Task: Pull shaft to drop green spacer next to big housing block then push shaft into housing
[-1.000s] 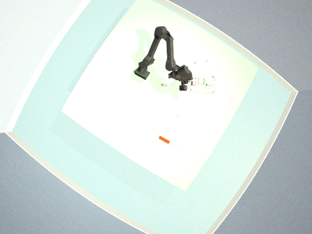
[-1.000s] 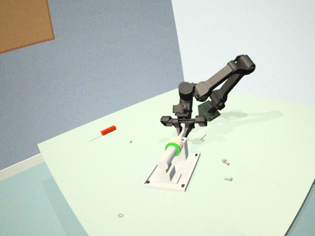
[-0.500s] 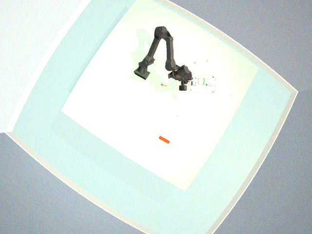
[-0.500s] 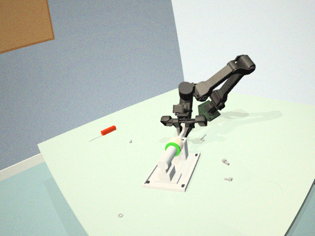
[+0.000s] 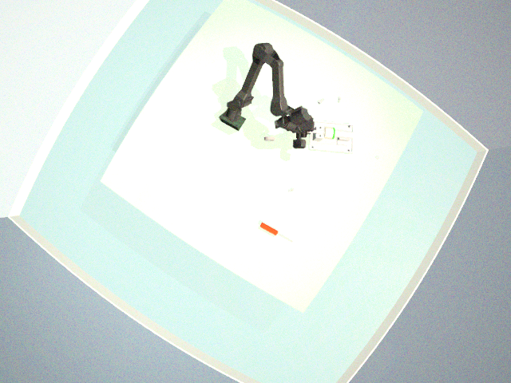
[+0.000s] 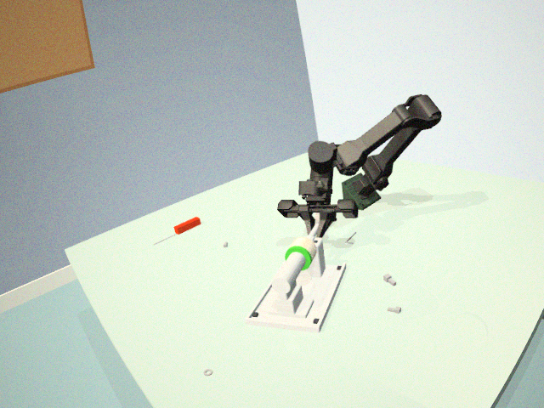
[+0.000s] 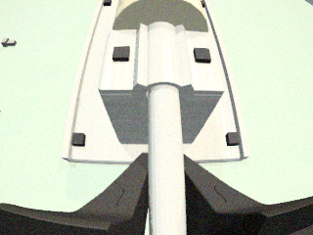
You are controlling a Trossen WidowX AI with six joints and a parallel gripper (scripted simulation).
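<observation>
My gripper tip is now 4 cm short of the shaft, 3 cm to the right of it and 2 cm below it. The rest, counted from my gripper tip: green spacer 9 cm ahead, 6 cm to the left, 2 cm above; then cream spacer 6 cm ahead, 4 cm to the left, 2 cm above.
</observation>
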